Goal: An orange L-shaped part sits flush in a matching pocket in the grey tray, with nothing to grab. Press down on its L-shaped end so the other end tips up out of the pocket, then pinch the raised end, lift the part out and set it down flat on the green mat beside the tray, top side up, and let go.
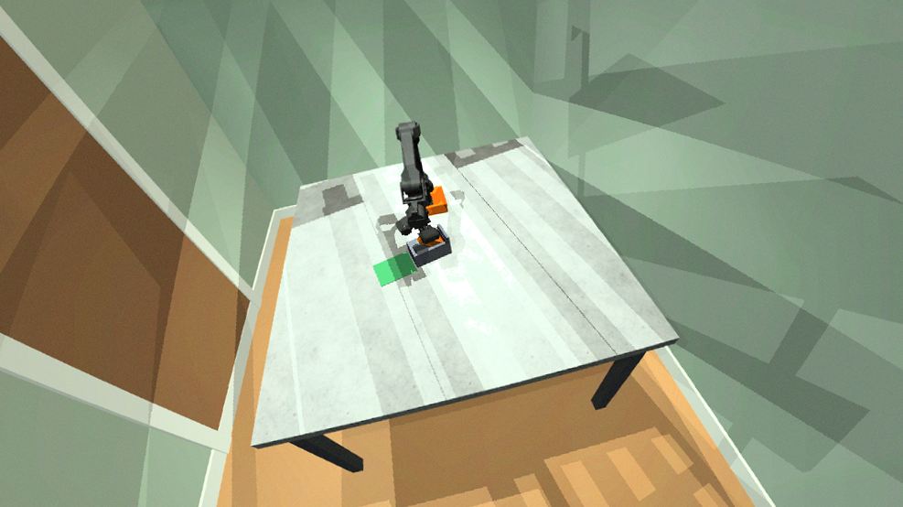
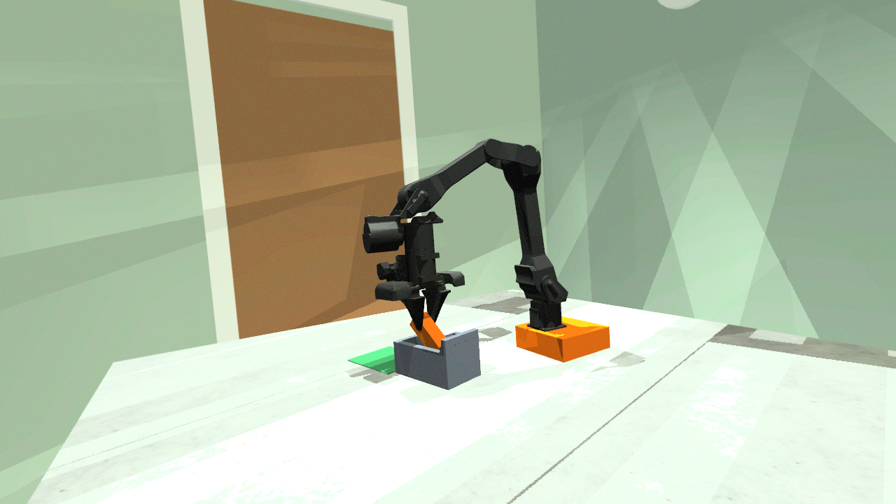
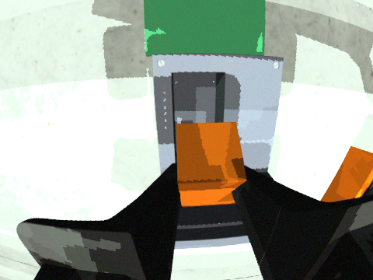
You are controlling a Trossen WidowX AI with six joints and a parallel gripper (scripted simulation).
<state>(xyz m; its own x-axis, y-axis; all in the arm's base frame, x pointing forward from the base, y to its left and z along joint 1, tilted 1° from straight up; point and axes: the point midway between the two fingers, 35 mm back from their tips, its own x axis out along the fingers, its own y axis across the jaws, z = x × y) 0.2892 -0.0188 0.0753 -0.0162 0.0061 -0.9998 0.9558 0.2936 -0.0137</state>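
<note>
The green mat is 140 mm to the right of my gripper tip, 110 mm below it and 30 mm ahead of it. From my gripper tip the other things lie so: orange L-shaped part (30 mm to the left, 30 mm below, 20 mm behind).
</note>
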